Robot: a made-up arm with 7 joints.
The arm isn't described. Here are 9 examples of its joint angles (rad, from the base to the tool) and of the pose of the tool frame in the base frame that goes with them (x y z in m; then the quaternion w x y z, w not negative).
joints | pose
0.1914 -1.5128 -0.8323 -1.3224 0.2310 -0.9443 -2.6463 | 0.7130 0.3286 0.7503 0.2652 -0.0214 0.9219 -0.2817
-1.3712 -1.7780 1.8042 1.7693 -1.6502 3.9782 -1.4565 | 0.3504 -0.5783 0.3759 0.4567 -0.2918 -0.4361 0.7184
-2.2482 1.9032 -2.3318 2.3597 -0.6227 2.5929 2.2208 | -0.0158 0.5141 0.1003 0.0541 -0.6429 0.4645 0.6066
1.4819 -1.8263 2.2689 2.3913 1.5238 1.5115 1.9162 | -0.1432 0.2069 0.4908 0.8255 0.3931 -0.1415 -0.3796
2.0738 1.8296 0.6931 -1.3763 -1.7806 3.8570 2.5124 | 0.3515 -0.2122 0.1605 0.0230 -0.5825 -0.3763 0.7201
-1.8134 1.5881 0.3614 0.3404 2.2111 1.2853 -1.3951 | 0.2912 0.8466 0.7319 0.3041 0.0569 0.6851 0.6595
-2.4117 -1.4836 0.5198 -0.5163 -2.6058 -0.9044 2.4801 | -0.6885 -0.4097 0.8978 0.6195 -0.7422 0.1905 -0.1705
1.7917 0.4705 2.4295 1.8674 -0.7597 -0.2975 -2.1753 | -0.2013 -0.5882 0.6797 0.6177 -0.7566 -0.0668 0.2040
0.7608 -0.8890 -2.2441 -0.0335 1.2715 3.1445 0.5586 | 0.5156 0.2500 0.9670 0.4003 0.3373 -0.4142 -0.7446
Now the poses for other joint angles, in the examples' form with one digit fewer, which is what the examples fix.
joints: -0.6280 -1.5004 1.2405 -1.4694 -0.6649 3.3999 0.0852
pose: 0.224 -0.485 0.513 0.714 -0.524 0.026 0.464
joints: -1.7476 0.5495 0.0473 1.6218 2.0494 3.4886 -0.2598
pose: 0.108 0.017 0.957 0.366 -0.719 -0.494 0.324
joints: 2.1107 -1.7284 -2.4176 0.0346 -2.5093 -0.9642 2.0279
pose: -0.453 0.823 0.114 0.627 0.658 0.273 -0.316
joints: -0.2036 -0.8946 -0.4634 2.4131 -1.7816 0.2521 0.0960
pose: 0.445 -0.277 0.218 0.402 0.537 0.416 -0.614
